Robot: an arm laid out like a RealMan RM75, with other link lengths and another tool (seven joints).
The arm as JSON. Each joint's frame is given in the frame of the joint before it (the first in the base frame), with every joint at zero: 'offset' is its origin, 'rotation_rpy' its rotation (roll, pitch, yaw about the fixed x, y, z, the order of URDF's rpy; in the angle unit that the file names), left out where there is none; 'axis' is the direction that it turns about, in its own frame. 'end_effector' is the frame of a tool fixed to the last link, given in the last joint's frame.
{
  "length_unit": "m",
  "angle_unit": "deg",
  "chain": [
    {
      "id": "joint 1",
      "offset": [
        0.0,
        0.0,
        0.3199
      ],
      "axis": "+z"
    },
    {
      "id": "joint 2",
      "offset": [
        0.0,
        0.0,
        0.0
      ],
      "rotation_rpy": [
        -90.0,
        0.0,
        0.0
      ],
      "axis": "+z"
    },
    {
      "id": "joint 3",
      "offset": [
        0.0,
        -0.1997,
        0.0
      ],
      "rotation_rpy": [
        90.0,
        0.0,
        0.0
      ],
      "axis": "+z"
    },
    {
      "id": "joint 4",
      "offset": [
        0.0,
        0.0,
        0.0
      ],
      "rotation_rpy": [
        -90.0,
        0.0,
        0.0
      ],
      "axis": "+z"
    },
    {
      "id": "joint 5",
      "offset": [
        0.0,
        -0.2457,
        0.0
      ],
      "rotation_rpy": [
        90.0,
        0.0,
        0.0
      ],
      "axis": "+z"
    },
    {
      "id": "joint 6",
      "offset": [
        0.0,
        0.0,
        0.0
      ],
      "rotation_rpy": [
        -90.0,
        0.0,
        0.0
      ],
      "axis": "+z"
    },
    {
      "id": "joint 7",
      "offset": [
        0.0,
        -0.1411,
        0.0
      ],
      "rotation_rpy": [
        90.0,
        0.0,
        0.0
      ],
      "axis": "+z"
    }
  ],
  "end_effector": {
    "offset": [
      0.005,
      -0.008,
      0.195
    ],
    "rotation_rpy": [
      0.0,
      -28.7,
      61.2
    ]
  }
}
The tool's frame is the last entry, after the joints.
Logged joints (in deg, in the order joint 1, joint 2, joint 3, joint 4, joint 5, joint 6, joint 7), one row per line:
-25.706, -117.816, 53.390, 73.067, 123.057, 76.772, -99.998
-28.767, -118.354, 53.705, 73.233, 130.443, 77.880, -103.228
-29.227, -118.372, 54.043, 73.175, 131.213, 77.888, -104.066
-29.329, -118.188, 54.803, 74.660, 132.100, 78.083, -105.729
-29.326, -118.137, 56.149, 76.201, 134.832, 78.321, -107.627
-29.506, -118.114, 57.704, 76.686, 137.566, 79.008, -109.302
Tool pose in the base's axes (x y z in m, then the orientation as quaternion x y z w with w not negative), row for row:
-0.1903, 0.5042, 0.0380, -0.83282, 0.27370, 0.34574, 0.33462
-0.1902, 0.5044, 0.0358, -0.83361, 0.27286, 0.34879, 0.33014
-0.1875, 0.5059, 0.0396, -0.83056, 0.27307, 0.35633, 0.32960
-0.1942, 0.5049, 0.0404, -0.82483, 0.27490, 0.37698, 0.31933
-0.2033, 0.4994, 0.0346, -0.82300, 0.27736, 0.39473, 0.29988
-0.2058, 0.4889, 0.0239, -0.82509, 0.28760, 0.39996, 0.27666
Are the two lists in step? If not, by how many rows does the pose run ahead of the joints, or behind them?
The pose runs 1 row ahead of the joints: the pose in row i belongs to the joints in row i + 1.
